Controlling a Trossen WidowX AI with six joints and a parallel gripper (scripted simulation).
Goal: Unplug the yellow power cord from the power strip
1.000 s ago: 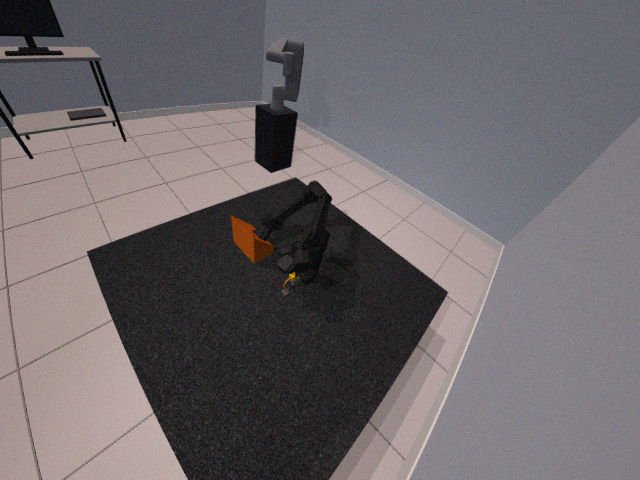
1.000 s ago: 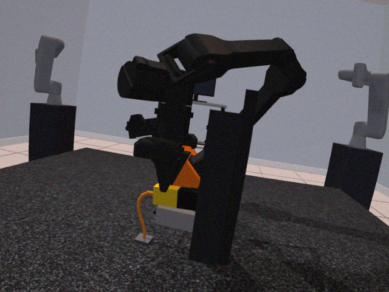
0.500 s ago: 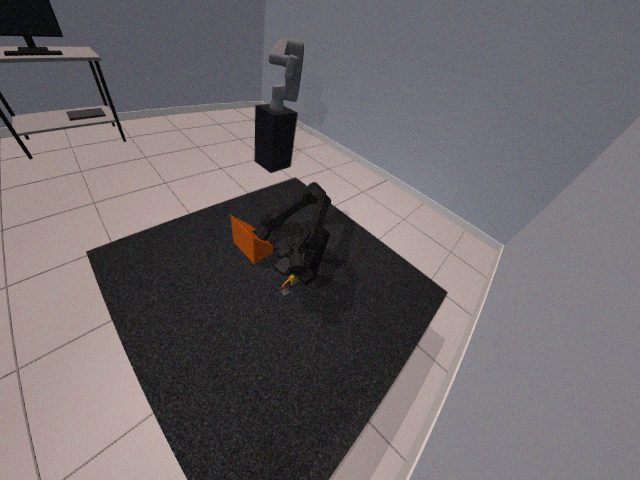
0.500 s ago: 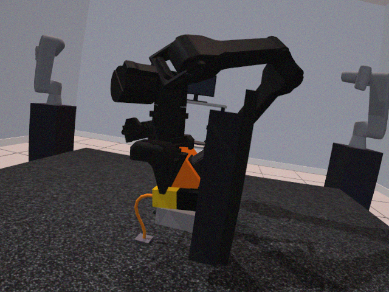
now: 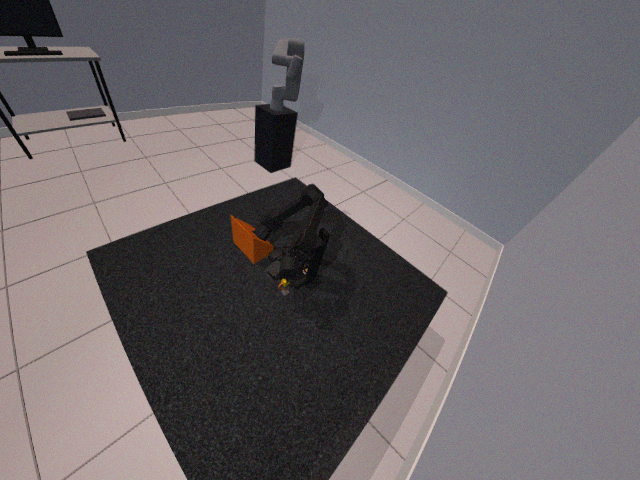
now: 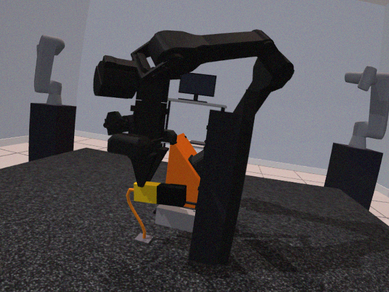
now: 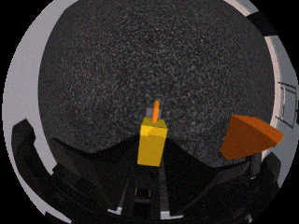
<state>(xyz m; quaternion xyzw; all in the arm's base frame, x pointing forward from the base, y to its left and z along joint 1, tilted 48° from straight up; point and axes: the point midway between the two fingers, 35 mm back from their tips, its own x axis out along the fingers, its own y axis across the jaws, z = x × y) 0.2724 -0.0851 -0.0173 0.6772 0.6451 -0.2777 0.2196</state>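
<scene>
Right now the yellow plug is 20 mm to the left of my gripper tip.
</scene>
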